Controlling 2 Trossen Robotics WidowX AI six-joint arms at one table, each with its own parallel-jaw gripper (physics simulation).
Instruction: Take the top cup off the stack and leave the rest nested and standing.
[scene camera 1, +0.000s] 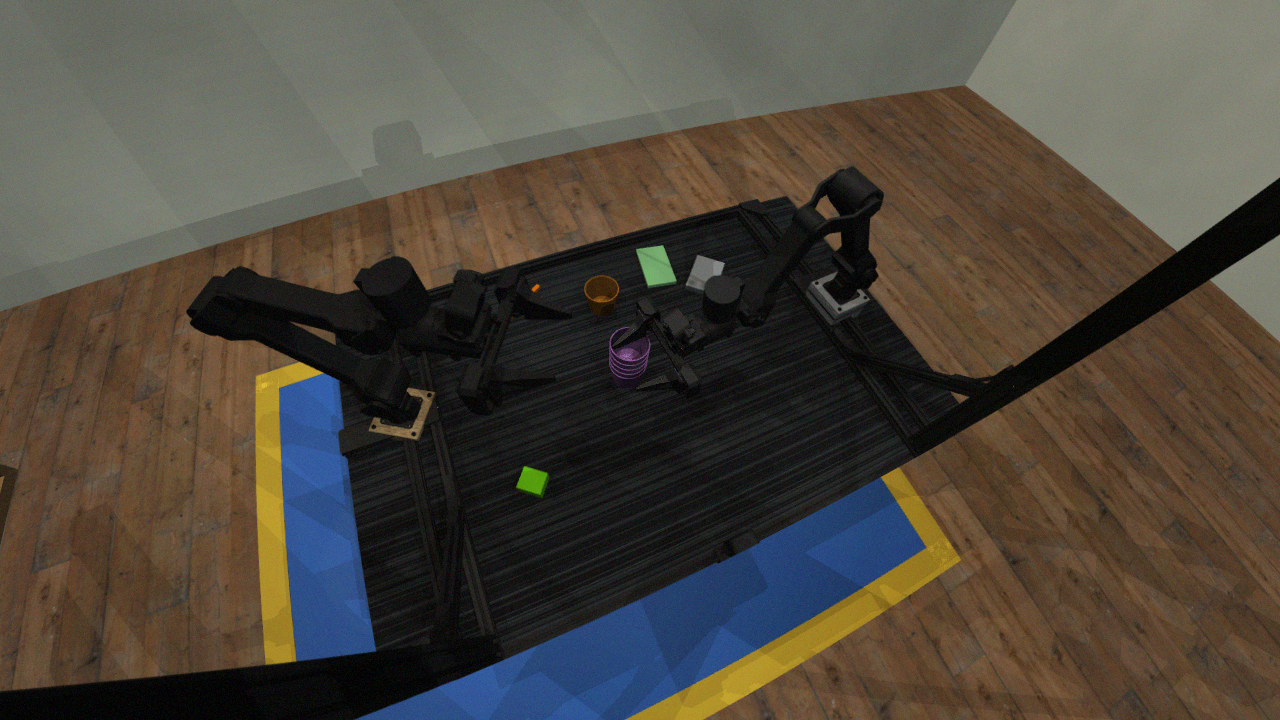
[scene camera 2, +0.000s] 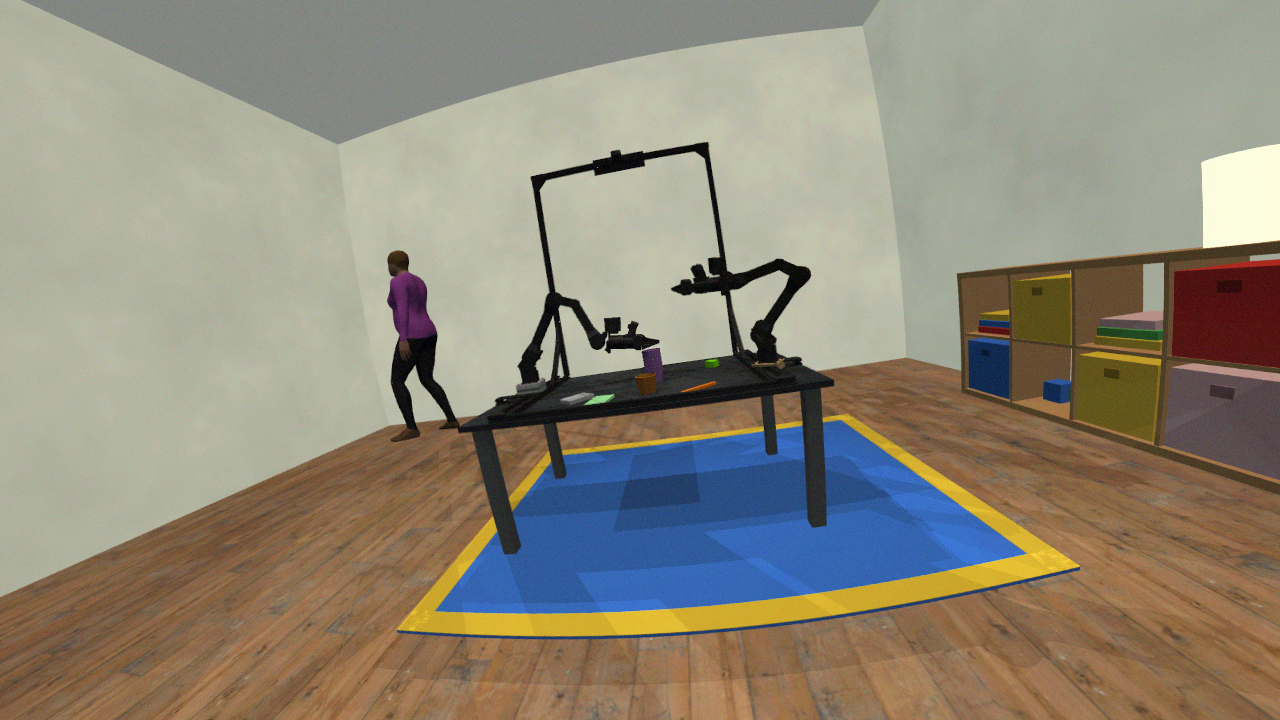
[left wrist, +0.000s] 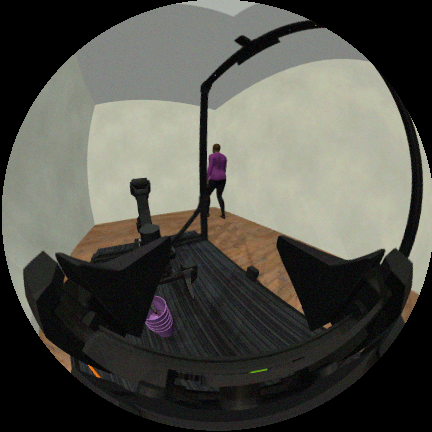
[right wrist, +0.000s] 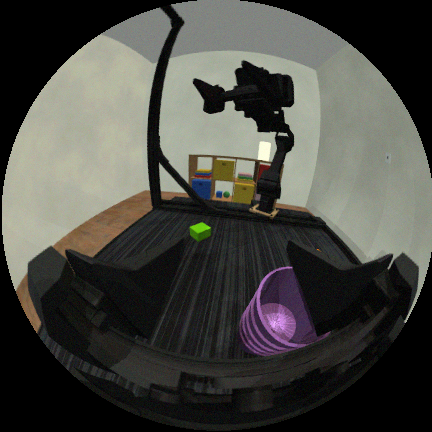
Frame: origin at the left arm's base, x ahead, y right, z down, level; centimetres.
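Seen in the pictures: left gripper, between the fingertips: (scene camera 1: 564, 345) (scene camera 2: 676, 288) (left wrist: 224, 241) (right wrist: 214, 70); right gripper, between the fingertips: (scene camera 1: 623, 368) (scene camera 2: 659, 341) (left wrist: 175, 306) (right wrist: 237, 244); left arm's base, origin of its link: (scene camera 1: 402, 410) (scene camera 2: 768, 361) (right wrist: 264, 208); right arm's base, origin of its link: (scene camera 1: 841, 290) (scene camera 2: 530, 382).
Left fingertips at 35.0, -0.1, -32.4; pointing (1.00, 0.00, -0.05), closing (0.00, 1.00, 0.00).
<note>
Pixels of each thing's middle, then the offset from my left fingertips to it, as dx, dy, dz.
- orange cup, middle of its body: (scene camera 1: 600, 297) (scene camera 2: 647, 383) -2.3, -33.0, +32.2
- light green slab, middle of its body: (scene camera 1: 655, 266) (scene camera 2: 599, 401) +8.6, -47.1, +34.8
- grey block, middle of its body: (scene camera 1: 705, 275) (scene camera 2: 577, 398) +20.8, -46.1, +34.6
- green block, middle of its body: (scene camera 1: 533, 482) (right wrist: 199, 231) (scene camera 2: 712, 363) -7.0, +8.8, +33.9
- orange stick, middle of its body: (scene camera 2: 699, 387) -20.4, -29.4, +34.8
A stack of nested purple cups (scene camera 1: 629, 360) (scene camera 2: 652, 362) (left wrist: 161, 320) (right wrist: 277, 322) stands upright near the table's middle, several rims showing, the top cup's mouth open. My right gripper (scene camera 1: 628, 366) (scene camera 2: 657, 341) (right wrist: 237, 244) is open and empty at the stack's top. In scene camera 1 one of its fingers crosses the top cup's mouth and the other is beside the stack's lower part in the picture. In the right wrist view the picture-right finger hides part of the mouth; contact cannot be told. My left gripper (scene camera 1: 562, 347) (scene camera 2: 674, 288) (left wrist: 224, 241) is open and empty, high above the table.
An orange cup (scene camera 1: 601, 295) (scene camera 2: 645, 384) stands behind the stack in scene camera 1. A light green slab (scene camera 1: 656, 265) (scene camera 2: 597, 399) and a grey block (scene camera 1: 704, 274) (scene camera 2: 577, 398) lie nearby. A green block (scene camera 1: 533, 481) (right wrist: 200, 231) and an orange stick (scene camera 2: 699, 386) lie apart.
</note>
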